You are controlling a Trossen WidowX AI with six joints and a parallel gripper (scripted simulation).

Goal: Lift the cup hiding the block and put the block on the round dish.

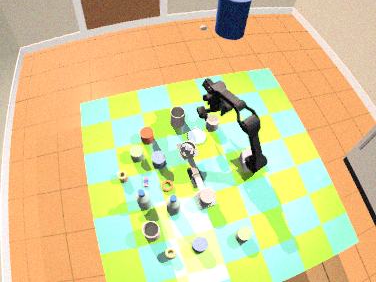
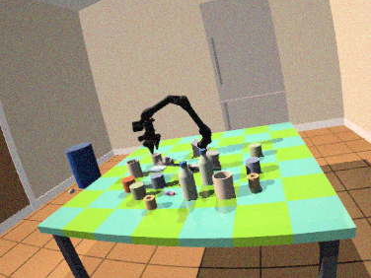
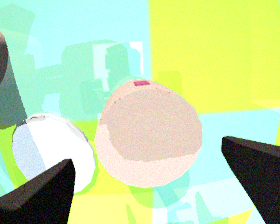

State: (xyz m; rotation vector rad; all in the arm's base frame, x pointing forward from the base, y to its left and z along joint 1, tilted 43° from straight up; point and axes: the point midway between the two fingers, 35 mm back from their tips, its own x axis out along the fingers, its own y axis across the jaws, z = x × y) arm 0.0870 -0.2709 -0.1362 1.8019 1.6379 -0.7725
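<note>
The grey block lies 200 mm ahead of my gripper tip, 130 mm to the left of it and 10 mm above it. Also, from my gripper tip: balance (210 mm ahead, 250 mm to the left, 60 mm below); then balance beam (200 mm ahead, 250 mm to the left, 40 mm below); then white round dish (100 mm ahead, 30 mm to the left, 80 mm below).
</note>
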